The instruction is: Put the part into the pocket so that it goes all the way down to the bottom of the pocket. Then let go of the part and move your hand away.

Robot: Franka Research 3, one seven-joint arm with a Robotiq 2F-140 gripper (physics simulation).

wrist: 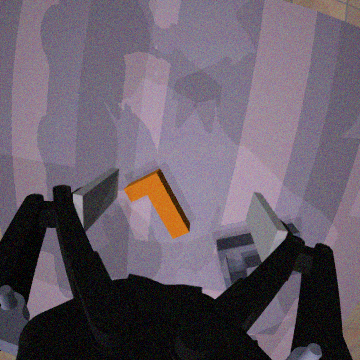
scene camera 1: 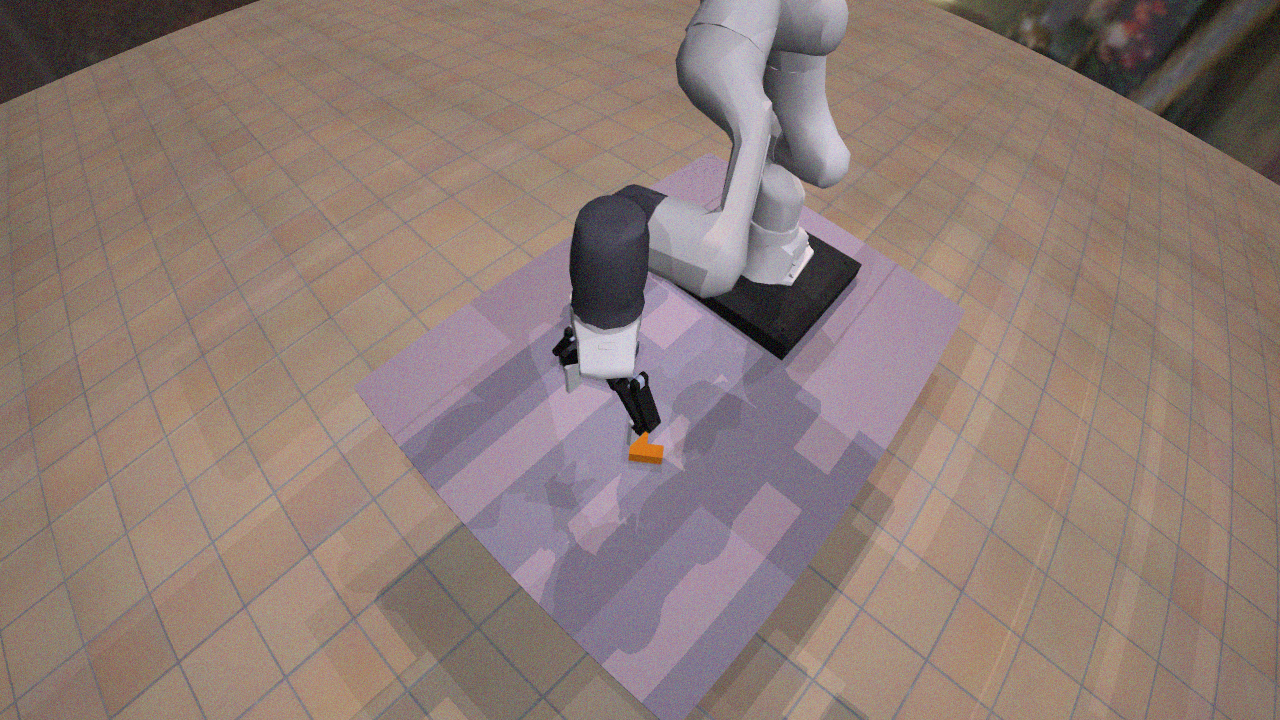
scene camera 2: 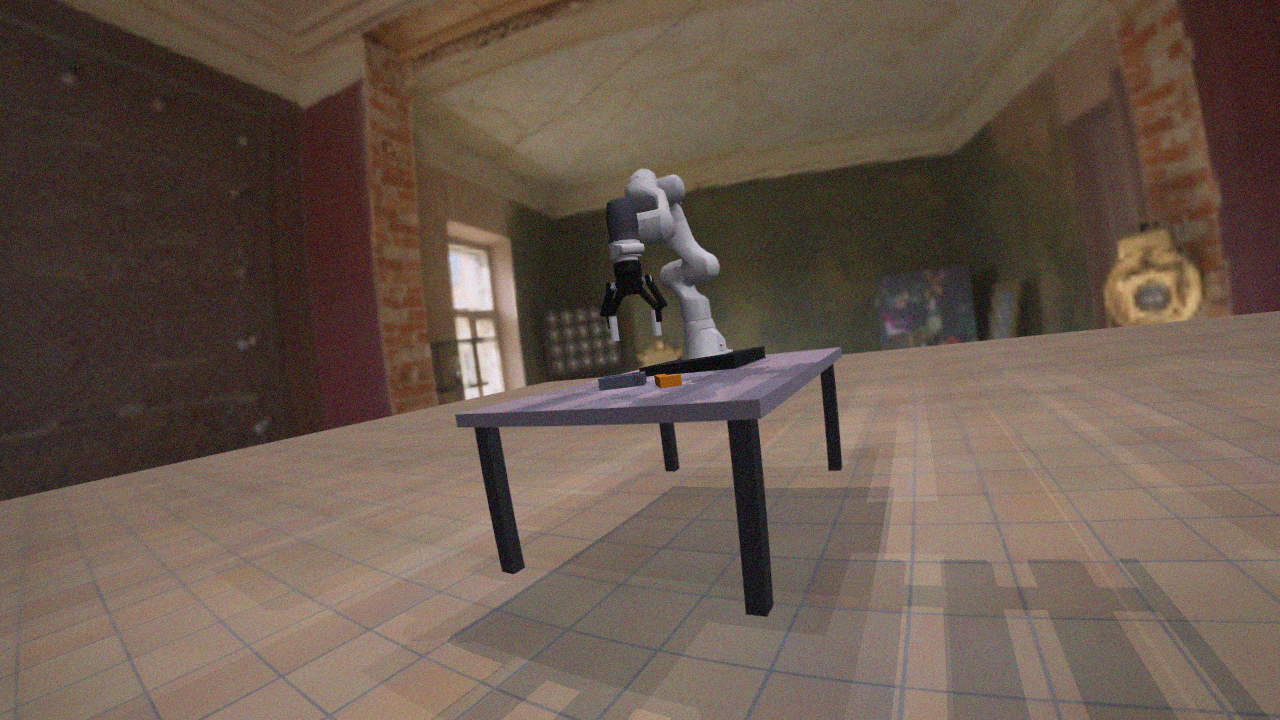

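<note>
The part, an orange L-shaped block (scene camera 1: 646, 453) (scene camera 2: 668, 380) (wrist: 167, 212), lies flat on the table. A grey block with a recessed pocket (scene camera 2: 622, 381) (wrist: 234, 242) sits beside it, apart from it; in the wrist view it is to the right of the part and partly covered by the right finger. The grey block does not show in scene camera 1. My gripper (scene camera 1: 608, 407) (scene camera 2: 636, 335) (wrist: 182, 194) is open and empty, fingers pointing down, well above the table. In the wrist view the orange part appears between the fingers, nearer the left one.
The purple patterned table (scene camera 1: 859, 349) (scene camera 2: 608, 416) bears both blocks. The black base plate (scene camera 1: 792, 317) (scene camera 2: 747, 360) of the arm stands at the back of the table. The table's far edge shows at the upper right of the wrist view.
</note>
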